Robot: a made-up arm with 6 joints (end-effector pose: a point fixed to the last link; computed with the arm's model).
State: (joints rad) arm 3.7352 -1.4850 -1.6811 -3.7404 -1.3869 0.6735
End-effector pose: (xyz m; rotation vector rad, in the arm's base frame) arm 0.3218 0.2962 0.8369 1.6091 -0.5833 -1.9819
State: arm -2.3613 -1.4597 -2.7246 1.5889 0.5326 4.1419
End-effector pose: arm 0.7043 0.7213 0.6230 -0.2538 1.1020 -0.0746
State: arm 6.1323 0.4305 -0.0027 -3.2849 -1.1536 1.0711
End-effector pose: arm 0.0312 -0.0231 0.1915 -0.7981 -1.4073 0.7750
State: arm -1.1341 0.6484 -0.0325 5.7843 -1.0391 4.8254
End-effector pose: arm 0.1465 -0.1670 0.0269 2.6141 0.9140 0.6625
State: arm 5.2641 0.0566 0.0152 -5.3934 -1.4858 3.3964
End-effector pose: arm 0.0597 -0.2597 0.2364 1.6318 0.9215 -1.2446
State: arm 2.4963 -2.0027 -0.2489 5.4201 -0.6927 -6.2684
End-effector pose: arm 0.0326 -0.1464 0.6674 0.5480 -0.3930 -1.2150
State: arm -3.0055 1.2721 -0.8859 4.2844 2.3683 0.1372
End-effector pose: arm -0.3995 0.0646 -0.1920 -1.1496 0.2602 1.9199
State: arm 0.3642 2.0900 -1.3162 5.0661 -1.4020 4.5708
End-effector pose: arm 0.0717 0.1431 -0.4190 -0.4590 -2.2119 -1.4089
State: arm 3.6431 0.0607 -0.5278 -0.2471 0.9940 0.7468
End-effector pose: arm -0.4014 -0.2082 0.1531 0.0746 2.7464 0.6216
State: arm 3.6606 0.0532 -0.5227 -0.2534 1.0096 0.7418
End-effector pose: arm -0.3949 -0.2128 0.1544 0.0385 2.7387 0.6410
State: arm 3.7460 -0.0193 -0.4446 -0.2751 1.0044 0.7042
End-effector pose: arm -0.3496 -0.2270 0.1588 -0.1550 2.7477 0.6703
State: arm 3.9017 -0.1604 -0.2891 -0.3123 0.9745 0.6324
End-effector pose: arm -0.2654 -0.2353 0.1601 -0.5178 2.7420 0.7036
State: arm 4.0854 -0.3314 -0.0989 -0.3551 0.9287 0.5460
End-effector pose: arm -0.1733 -0.2189 0.1502 -0.9535 2.6789 0.7263
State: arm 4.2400 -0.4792 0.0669 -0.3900 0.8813 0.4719
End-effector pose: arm -0.1074 -0.1866 0.1318 -1.3205 2.5746 0.7296
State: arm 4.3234 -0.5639 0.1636 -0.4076 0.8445 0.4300
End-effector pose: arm -0.0767 -0.1626 0.1171 -1.5206 2.5005 0.7166
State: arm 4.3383 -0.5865 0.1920 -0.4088 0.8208 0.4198
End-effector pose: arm -0.0698 -0.1557 0.1122 -1.5647 2.4911 0.6960
